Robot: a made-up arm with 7 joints. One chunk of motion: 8 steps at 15 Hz.
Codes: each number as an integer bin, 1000 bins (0 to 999) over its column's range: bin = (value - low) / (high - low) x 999, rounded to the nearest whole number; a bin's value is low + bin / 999 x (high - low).
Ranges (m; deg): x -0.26..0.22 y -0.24..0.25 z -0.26..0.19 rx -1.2..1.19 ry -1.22..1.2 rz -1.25..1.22
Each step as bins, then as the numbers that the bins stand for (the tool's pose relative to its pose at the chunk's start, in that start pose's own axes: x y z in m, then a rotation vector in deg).
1 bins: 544 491 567 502 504 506
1 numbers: 0.0014 0.0008 -0.0046 0.00 0.00 0.00
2 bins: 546 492 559 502 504 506
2 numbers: 0.0023 0.0013 -0.0082 0.00 0.00 0.00
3 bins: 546 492 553 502 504 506
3 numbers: 0.0023 0.0013 -0.0109 0.00 0.00 0.00
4 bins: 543 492 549 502 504 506
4 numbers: 0.0009 0.0013 -0.0127 0.00 0.00 0.00
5 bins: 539 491 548 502 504 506
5 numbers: -0.0010 0.0008 -0.0132 0.00 0.00 0.00
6 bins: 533 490 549 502 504 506
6 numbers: -0.0039 0.0003 -0.0127 0.00 0.00 0.00
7 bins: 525 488 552 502 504 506
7 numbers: -0.0077 -0.0006 -0.0114 0.00 0.00 0.00
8 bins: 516 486 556 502 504 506
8 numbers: -0.0121 -0.0016 -0.0095 0.00 0.00 0.00
